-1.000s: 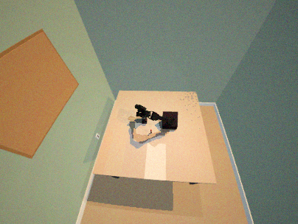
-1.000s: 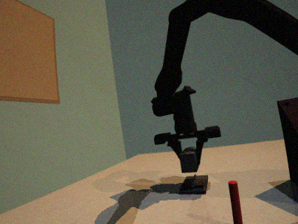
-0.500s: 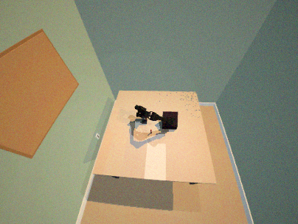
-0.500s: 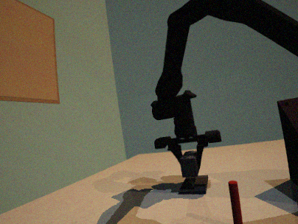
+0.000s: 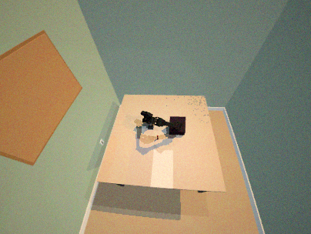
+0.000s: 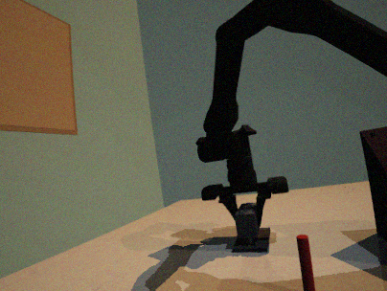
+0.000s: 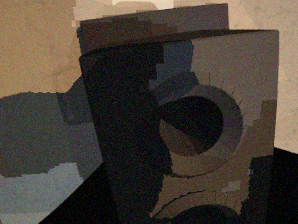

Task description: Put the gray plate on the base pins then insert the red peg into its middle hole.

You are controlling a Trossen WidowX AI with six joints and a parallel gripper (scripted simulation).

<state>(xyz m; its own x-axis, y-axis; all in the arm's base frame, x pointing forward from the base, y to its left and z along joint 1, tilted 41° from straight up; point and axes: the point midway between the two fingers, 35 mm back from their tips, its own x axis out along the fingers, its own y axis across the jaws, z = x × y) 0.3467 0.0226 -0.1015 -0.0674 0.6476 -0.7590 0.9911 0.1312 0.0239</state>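
My gripper tip is now 2 cm above the pin base. Round my gripper tip: red peg 19 cm to the left, 12 cm behind, 1 cm above; gray plate 3 cm above.
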